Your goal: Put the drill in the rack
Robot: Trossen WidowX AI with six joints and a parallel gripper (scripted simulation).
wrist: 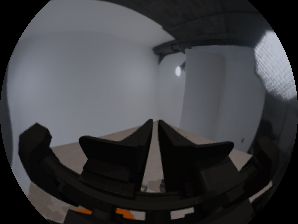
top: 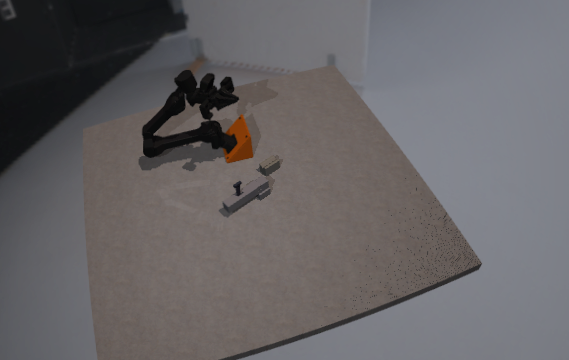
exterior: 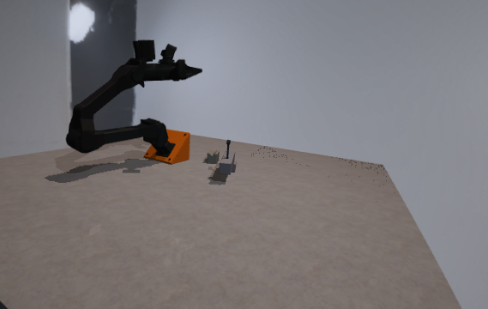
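Now: gripper tip 26 cm above the dark upright piece, 17 cm short of it and 7 cm to the left of it. From my gripper tip the other things lie so: grey rack 33 cm below, 9 cm to the left, 2 cm ahead; then grey holder block 31 cm below, 15 cm ahead, 4 cm to the right; then drill 30 cm below, 15 cm ahead, 2 cm to the right.
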